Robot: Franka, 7 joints.
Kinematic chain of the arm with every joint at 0, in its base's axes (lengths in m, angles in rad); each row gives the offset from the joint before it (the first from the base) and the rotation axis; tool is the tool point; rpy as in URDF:
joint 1: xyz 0 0 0.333 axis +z
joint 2: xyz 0 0 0 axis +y
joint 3: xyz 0 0 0.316 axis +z
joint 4: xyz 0.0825 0 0 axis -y
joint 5: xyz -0.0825 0 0.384 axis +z
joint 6: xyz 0 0 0 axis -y
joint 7: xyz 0.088 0 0 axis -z
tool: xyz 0 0 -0.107 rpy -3.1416 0 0
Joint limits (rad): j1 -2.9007..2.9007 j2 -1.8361..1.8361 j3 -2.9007..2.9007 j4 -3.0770..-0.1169 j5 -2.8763..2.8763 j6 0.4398..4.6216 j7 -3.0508..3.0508
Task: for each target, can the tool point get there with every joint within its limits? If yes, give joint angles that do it. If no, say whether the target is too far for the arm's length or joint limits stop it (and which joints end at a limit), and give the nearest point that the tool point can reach.
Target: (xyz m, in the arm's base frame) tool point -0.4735 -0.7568 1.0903
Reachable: no: too far | nearest point -0.3470 -0.5546 0.8880 | short by 0.313 m
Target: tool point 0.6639 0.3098 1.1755
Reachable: no: too far | nearest point 0.5101 0.2380 0.9804 | short by 0.259 m
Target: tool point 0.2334 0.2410 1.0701
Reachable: yes | joints -0.2749 0.2620 2.0254 -0.7481 -2.1924 1.4284 -0.6470
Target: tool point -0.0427 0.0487 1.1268
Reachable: yes | joints 0.5148 -0.1132 0.2477 -0.4675 -0.3296 3.7115 -1.3776
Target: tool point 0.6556 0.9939 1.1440
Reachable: no: too far | nearest point 0.3904 0.5919 0.8160 | short by 0.583 m
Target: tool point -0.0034 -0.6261 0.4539
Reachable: yes | joints 0.4373 -0.3913 -1.8587 -1.9653 -2.1650 2.1623 -1.8373
